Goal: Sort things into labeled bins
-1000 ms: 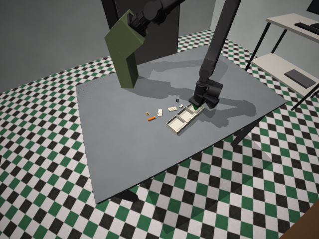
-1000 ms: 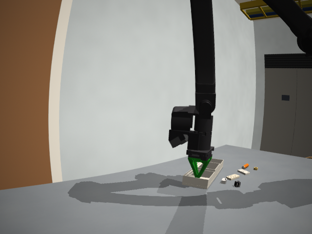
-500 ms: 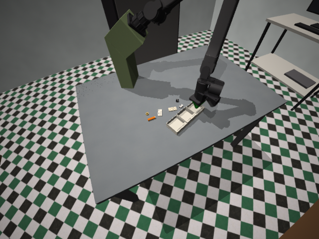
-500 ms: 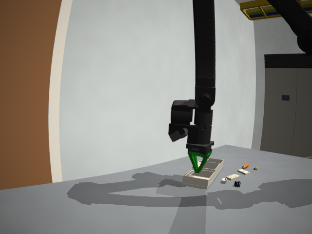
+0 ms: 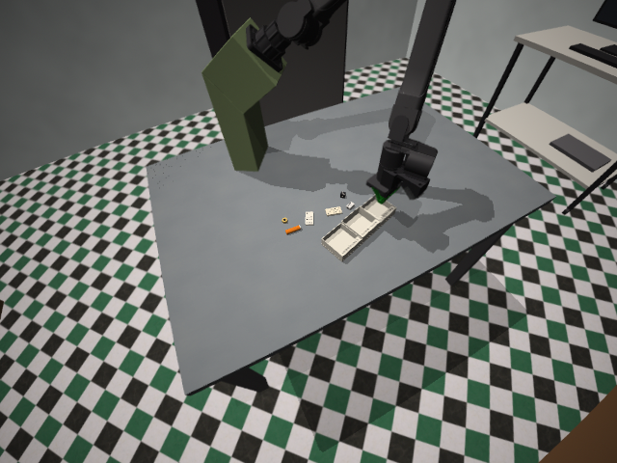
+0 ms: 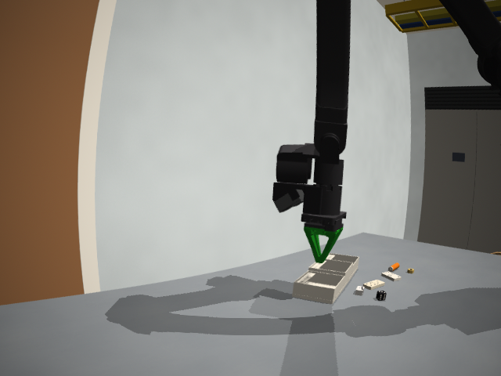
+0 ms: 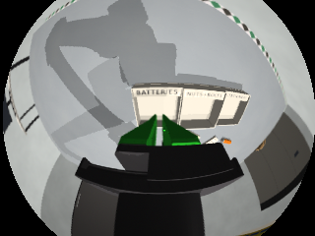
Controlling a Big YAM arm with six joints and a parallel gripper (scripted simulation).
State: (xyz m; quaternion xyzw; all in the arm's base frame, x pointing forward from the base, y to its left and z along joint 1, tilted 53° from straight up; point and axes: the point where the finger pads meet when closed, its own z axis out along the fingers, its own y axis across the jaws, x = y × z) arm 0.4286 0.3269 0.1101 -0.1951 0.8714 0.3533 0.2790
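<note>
My hand is 10 cm past the black die, 9 cm to the left of it and 7 cm above it. The rest, counted from my hand: three joined white bins 4 cm ahead, 7 cm to the right, 6 cm below; orange battery 2 cm ahead, 27 cm to the right, 7 cm below; brass nut 3 cm behind, 30 cm to the right, 7 cm below.
</note>
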